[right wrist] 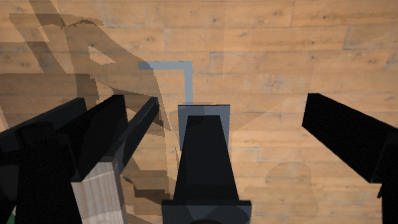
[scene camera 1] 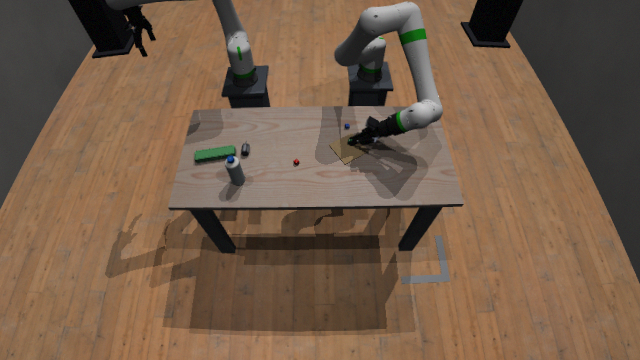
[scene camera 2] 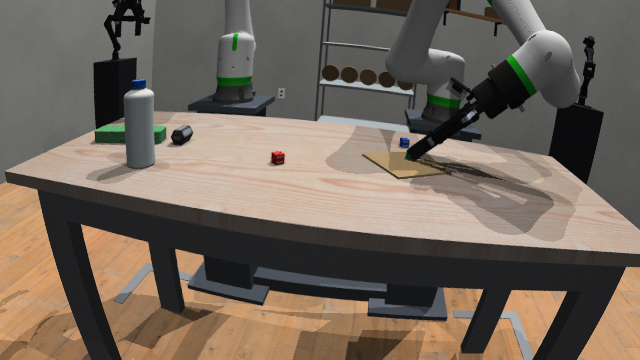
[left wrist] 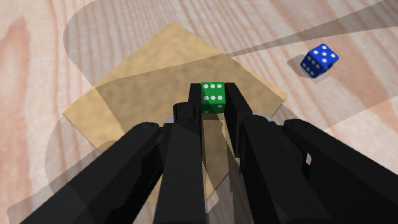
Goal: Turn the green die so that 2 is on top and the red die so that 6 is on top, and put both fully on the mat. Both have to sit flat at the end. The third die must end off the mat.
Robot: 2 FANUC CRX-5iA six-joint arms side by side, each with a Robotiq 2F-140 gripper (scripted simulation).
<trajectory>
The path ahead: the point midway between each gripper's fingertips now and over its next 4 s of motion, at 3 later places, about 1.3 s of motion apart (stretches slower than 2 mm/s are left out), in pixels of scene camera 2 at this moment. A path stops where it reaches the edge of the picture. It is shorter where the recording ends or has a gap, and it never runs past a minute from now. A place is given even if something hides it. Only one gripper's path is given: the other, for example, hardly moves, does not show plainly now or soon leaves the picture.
My left gripper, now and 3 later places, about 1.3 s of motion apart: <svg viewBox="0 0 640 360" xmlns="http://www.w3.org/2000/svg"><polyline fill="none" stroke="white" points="411,154 415,124 415,122 415,122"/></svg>
</trajectory>
